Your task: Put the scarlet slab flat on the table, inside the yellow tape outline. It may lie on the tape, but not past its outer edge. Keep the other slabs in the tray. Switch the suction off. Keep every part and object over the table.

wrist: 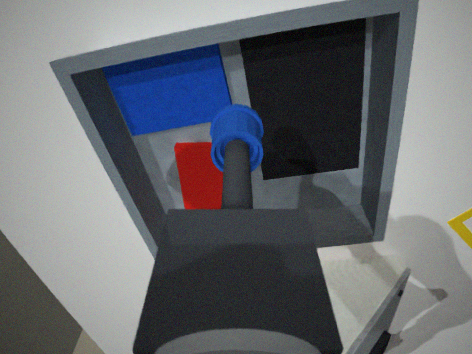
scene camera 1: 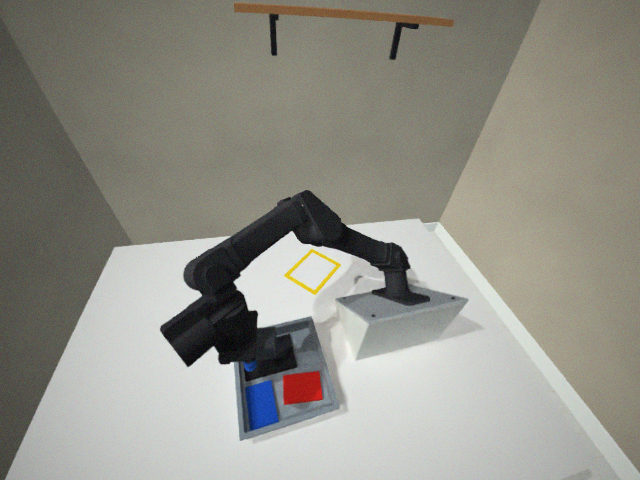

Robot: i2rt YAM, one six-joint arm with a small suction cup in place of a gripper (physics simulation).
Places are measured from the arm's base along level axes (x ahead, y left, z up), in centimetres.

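Where they show: hand, tool point: (wrist: 236,129) (scene camera 1: 250,365); arm's base, link origin: (scene camera 1: 398,296).
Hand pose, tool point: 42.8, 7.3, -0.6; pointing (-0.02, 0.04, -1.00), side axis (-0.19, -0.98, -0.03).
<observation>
Things, the pixels of their top centre, and the offset from my tool point, as dx, dy, dz. "pt": a spot on its surface instead.
- scarlet slab, top centre: (wrist: 212,186) (scene camera 1: 302,386) -11.1, +5.1, -9.5
- grey tray, top centre: (wrist: 248,168) (scene camera 1: 281,368) -6.8, +0.5, -5.8
- blue slab, top centre: (wrist: 169,93) (scene camera 1: 261,404) -0.5, +6.2, -9.4
- larger black slab, top centre: (wrist: 306,111) (scene camera 1: 268,355) -4.3, -5.1, -9.4
- yellow tape outline, surface spot: (wrist: 460,218) pt -21.9, -22.9, -10.6
The scarlet slab (scene camera 1: 302,387) (wrist: 197,177) lies flat in the grey tray (scene camera 1: 289,420) (wrist: 225,37); the cup's stem hides part of it in the wrist view. A blue slab (scene camera 1: 262,405) (wrist: 170,95) and a larger black slab (scene camera 1: 285,356) (wrist: 310,100) also lie in the tray. My suction cup (scene camera 1: 250,366) (wrist: 237,125) is blue, holds nothing and hangs over the tray. In the wrist view it appears between the three slabs; its exact height is hard to tell. The yellow tape outline (scene camera 1: 300,284) (wrist: 460,218) is on the table, with no slab inside it in the scene view.
The arm's base block (scene camera 1: 392,330) stands to the right of the tray, and part of its edge (wrist: 385,305) shows in the wrist view. The arm arches over the table behind the tray. A wooden shelf (scene camera 1: 341,14) hangs high on the back wall.
</observation>
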